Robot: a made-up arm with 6 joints.
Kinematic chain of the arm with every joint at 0, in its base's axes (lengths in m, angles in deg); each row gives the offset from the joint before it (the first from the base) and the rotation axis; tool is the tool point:
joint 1: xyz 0 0 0.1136 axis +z
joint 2: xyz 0 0 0 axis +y
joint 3: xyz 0 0 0.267 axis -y
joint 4: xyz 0 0 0 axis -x
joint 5: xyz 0.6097 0 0 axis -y
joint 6: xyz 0 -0.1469 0 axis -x
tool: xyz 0 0 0
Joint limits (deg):
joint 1: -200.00..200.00
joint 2: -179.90..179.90
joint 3: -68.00..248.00
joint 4: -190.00..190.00
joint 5: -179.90..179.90
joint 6: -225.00..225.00
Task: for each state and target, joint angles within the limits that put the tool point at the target. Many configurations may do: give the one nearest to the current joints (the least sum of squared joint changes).
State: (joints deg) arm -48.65 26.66 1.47 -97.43 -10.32 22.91
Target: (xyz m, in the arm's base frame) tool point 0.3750 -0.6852 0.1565
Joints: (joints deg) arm -62.35 40.82 39.60 -95.56 -10.32 22.91
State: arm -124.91 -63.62 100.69 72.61 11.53 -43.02
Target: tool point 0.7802 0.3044 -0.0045
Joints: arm -160.54 -68.64 118.15 79.35 11.53 -43.02
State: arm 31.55 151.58 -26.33 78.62 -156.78 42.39
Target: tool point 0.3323 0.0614 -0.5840
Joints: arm 17.36 106.73 11.02 73.97 -156.78 42.39
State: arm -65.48 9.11 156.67 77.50 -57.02 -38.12
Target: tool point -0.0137 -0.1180 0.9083
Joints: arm -68.65 48.40 134.56 67.71 -57.02 -38.12
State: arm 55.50 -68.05 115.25 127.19 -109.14 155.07
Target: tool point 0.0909 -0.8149 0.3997
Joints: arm 101.69 -49.99 107.77 121.18 -109.14 155.07
